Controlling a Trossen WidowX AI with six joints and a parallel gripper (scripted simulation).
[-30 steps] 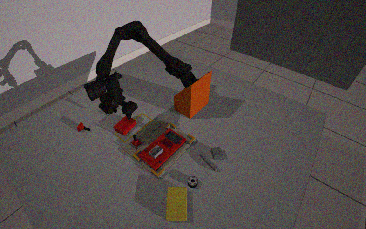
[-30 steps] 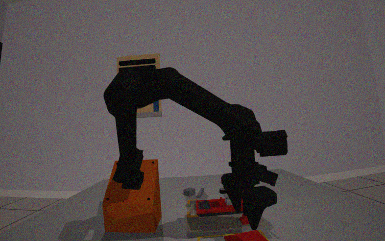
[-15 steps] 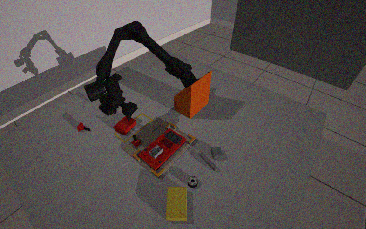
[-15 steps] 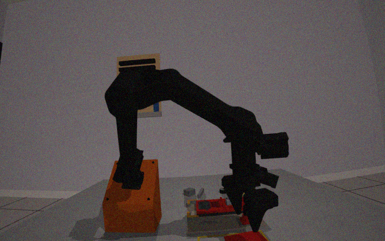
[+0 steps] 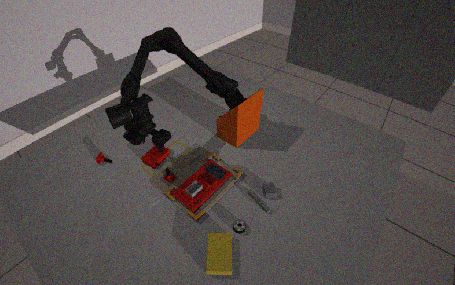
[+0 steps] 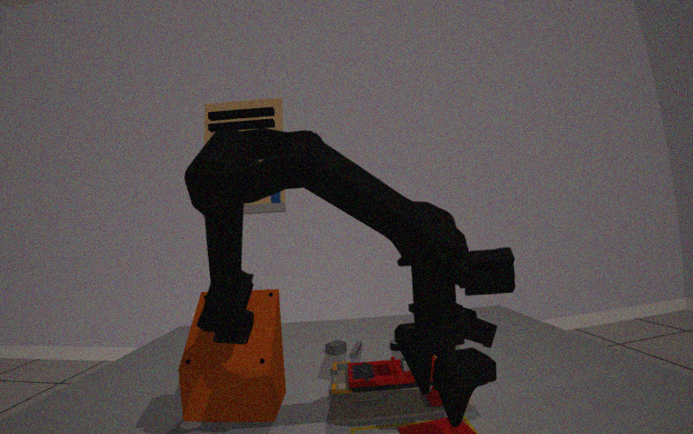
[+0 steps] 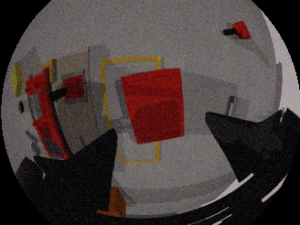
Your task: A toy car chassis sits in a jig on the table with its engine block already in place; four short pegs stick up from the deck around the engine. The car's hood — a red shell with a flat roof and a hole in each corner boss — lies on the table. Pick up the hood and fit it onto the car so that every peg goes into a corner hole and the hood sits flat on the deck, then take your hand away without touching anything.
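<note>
The red hood is 50 mm below my gripper tip. From my gripper tip the other things lie so: grey bar 10 mm behind, 150 mm to the right, 60 mm below; grey engine block 250 mm to the left, 40 mm below; yellow block 90 mm ahead, 450 mm to the left, 50 mm below.
</note>
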